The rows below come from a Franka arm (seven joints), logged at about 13 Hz.
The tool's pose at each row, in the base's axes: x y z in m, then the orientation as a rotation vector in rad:
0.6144 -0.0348 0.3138 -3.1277 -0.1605 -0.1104
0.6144 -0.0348 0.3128 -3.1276 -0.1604 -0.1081
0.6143 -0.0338 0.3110 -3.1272 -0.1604 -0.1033
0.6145 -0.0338 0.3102 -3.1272 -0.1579 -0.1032
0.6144 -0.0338 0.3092 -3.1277 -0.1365 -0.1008
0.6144 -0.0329 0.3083 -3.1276 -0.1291 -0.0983
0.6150 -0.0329 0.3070 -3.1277 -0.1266 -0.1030
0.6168 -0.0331 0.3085 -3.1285 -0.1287 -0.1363
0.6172 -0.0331 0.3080 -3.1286 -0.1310 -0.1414
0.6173 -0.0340 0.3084 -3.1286 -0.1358 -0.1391
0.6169 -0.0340 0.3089 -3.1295 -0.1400 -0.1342
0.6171 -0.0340 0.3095 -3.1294 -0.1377 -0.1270
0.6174 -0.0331 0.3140 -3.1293 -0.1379 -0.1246
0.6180 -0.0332 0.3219 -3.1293 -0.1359 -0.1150
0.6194 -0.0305 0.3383 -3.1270 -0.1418 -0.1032
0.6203 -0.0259 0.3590 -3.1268 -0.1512 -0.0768
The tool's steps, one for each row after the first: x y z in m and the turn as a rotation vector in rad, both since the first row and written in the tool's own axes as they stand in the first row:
-0.0001 0.0000 0.0010 0.0003 -0.0015 0.0001
-0.0002 -0.0010 0.0028 0.0010 -0.0045 0.0001
-0.0001 -0.0010 0.0036 0.0011 -0.0045 0.0017
-0.0002 -0.0010 0.0046 0.0012 -0.0060 0.0154
-0.0002 -0.0019 0.0055 0.0016 -0.0075 0.0201
0.0003 -0.0018 0.0068 0.0013 -0.0045 0.0217
0.0022 -0.0014 0.0055 -0.0019 0.0165 0.0202
0.0025 -0.0014 0.0060 -0.0024 0.0198 0.0187
0.0026 -0.0005 0.0056 -0.0024 0.0183 0.0157
0.0022 -0.0005 0.0051 -0.0030 0.0151 0.0130
0.0025 -0.0005 0.0045 -0.0023 0.0105 0.0145
0.0032 -0.0014 0.0000 -0.0020 0.0090 0.0144
0.0043 -0.0013 -0.0078 -0.0013 0.0029 0.0157
0.0071 -0.0039 -0.0240 0.0017 -0.0044 0.0120
0.0100 -0.0084 -0.0446 0.0032 -0.0213 0.0061

